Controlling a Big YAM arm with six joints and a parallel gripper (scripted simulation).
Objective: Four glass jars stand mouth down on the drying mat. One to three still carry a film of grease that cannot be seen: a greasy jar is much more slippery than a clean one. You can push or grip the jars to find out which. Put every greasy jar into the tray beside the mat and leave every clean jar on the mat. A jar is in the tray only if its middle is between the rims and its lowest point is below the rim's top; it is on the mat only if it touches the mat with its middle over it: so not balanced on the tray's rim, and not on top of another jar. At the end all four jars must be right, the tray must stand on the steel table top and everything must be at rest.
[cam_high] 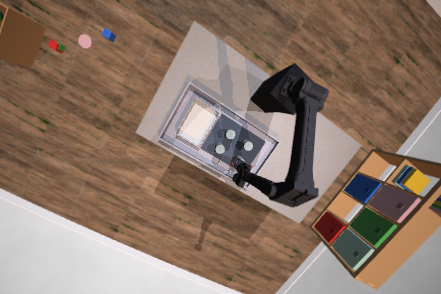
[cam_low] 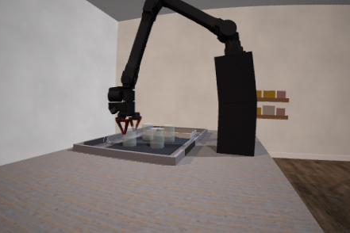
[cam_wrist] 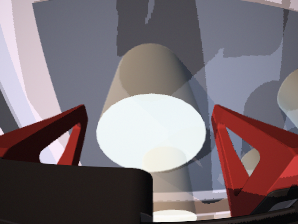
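Right now the dark drying mat is 90 mm behind my hand, 90 mm to the right of it and 70 mm below it. The rest, counted from my hand: pale tray 140 mm behind, 400 mm to the right, 60 mm below.
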